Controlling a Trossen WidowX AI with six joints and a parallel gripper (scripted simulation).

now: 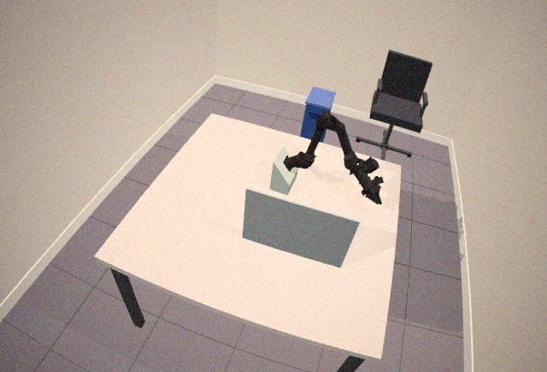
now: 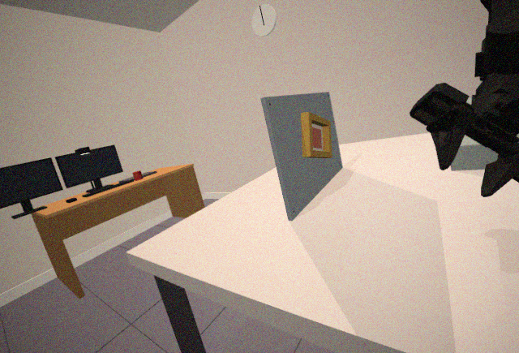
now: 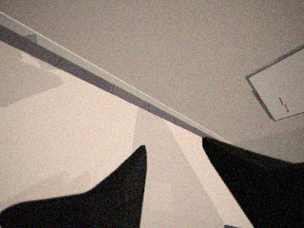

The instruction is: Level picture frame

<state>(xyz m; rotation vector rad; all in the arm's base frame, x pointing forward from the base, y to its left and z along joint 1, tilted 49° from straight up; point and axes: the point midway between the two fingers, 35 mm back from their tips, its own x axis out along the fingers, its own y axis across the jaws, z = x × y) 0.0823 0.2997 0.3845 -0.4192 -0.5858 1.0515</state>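
My gripper tip is 34 cm short of the picture frame, 32 cm to the left of it and 4 cm below it. Also, from my gripper tip: grey wall panel: 35 cm ahead, 33 cm to the right, 3 cm above.
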